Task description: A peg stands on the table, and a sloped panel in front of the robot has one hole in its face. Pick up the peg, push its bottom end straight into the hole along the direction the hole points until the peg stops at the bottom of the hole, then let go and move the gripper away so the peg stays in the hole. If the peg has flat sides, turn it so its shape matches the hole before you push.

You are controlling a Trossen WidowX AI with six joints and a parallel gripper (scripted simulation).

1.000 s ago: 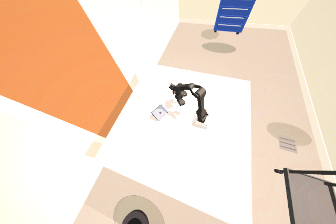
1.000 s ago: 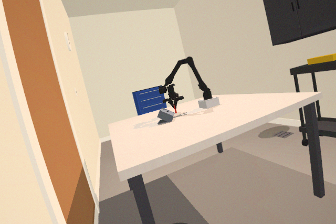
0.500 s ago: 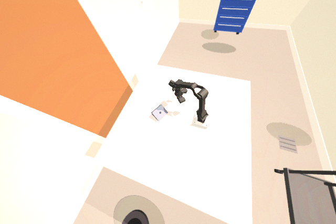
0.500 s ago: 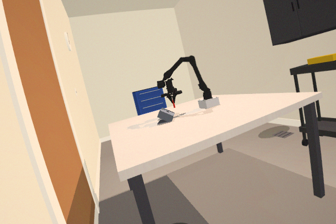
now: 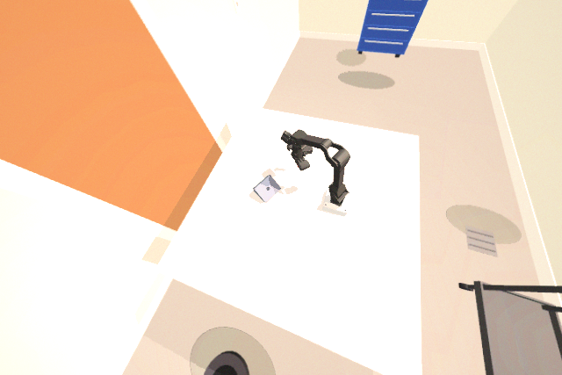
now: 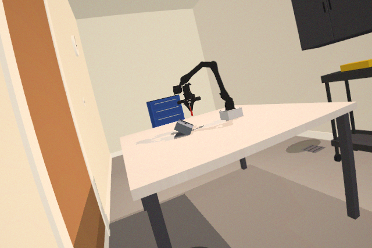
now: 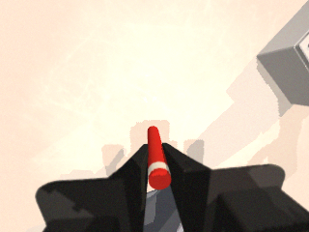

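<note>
Now: gripper tip 120 mm short of the grey sloped panel, 210 mm to the right of it and 80 mm above it. Round my gripper tip: red peg (20 mm above).
</note>
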